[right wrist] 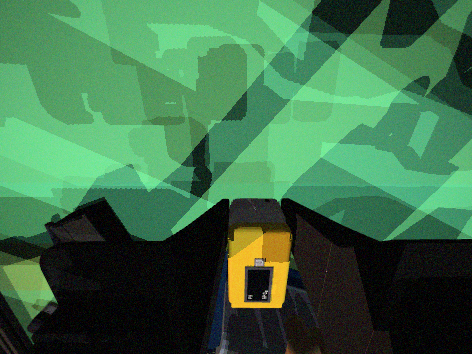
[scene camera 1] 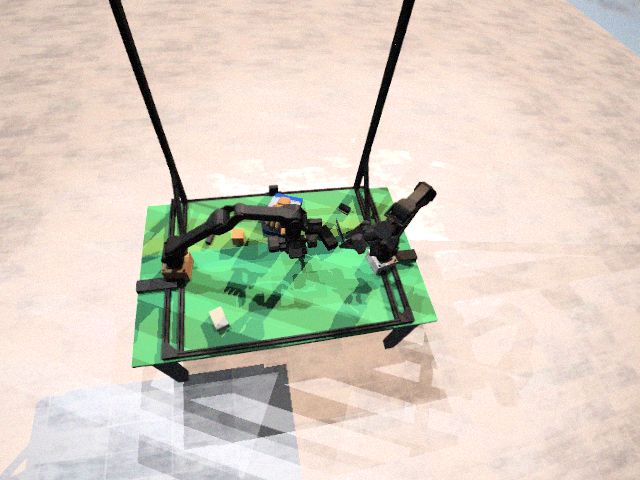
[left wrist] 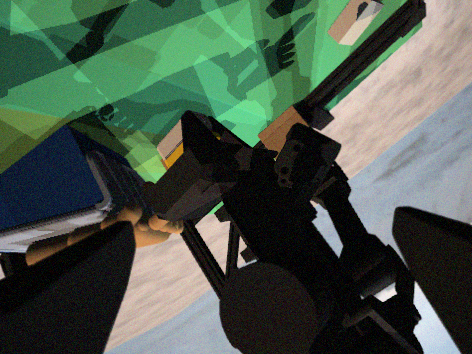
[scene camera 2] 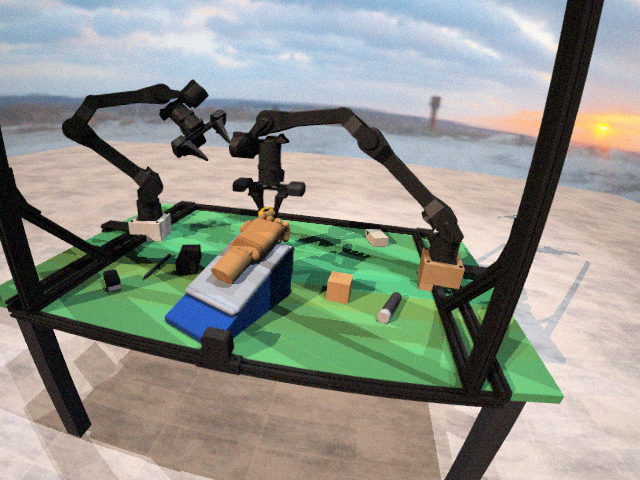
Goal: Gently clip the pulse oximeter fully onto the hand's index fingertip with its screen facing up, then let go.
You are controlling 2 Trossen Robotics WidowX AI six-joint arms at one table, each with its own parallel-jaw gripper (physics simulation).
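Where they show: left gripper, fingertip midpoint: (scene camera 1: 342, 242) (left wrist: 264, 227) (scene camera 2: 219, 151); right gripper, fingertip midpoint: (right wrist: 255, 205) (left wrist: 196, 116); left arm's base at its link origin: (scene camera 1: 383, 255) (scene camera 2: 149, 217); right arm's base at its link origin: (scene camera 1: 175, 261) (scene camera 2: 442, 257).
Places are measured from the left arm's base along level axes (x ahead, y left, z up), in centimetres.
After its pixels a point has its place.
The yellow pulse oximeter (scene camera 2: 265, 210) @[x 38.1, y -14.8, z 8.6 cm] (left wrist: 175, 156) @[x 36.6, y -14.9, z 7.9 cm] (right wrist: 260, 245) @[x 38.7, y -12.2, z 8.6 cm] is between the fingers of my right gripper (scene camera 2: 268, 207) @[x 38.8, y -11.8, z 5.6 cm] (right wrist: 255, 205) @[x 38.8, y -11.8, z 5.6 cm], which is shut on it. Its dark screen faces up to the right wrist camera. It is at the finger end of the tan hand (scene camera 1: 283, 200) @[x 32.9, y -38.3, z 6.1 cm] (scene camera 2: 258, 232) @[x 37.8, y -31.3, z 8.9 cm] (left wrist: 166, 223) @[x 38.5, y -23.3, z 10.8 cm], which lies on a grey pad over a blue wedge (scene camera 2: 250, 312) @[x 37.4, y -43.8, z -2.8 cm]. My gripper hides the index fingertip, so I cannot tell whether it touches the oximeter. My left gripper (scene camera 2: 217, 149) @[x 23.4, y -1.1, z 21.5 cm] is open and empty, raised beside the right gripper.
An orange block (scene camera 1: 237, 236) @[x 56.9, y -30.9, z -0.9 cm] (scene camera 2: 338, 287) @[x 55.7, y -34.8, z -2.0 cm] and a dark cylinder (scene camera 2: 391, 305) @[x 66.8, y -39.6, z -3.4 cm] lie right of the wedge in scene camera 2. A black block (scene camera 2: 188, 259) @[x 19.3, y -22.9, z -2.5 cm], a pen (scene camera 2: 156, 266) @[x 10.4, y -22.5, z -5.2 cm] and a small dark box (scene camera 1: 344, 208) @[x 3.9, y -31.1, z -2.7 cm] (scene camera 2: 111, 280) @[x 4.5, y -34.3, z -2.9 cm] lie left. A pale block (scene camera 1: 218, 318) @[x 73.7, y 1.9, z -2.9 cm] (scene camera 2: 377, 237) @[x 72.9, y -2.0, z -2.9 cm] lies farther off.
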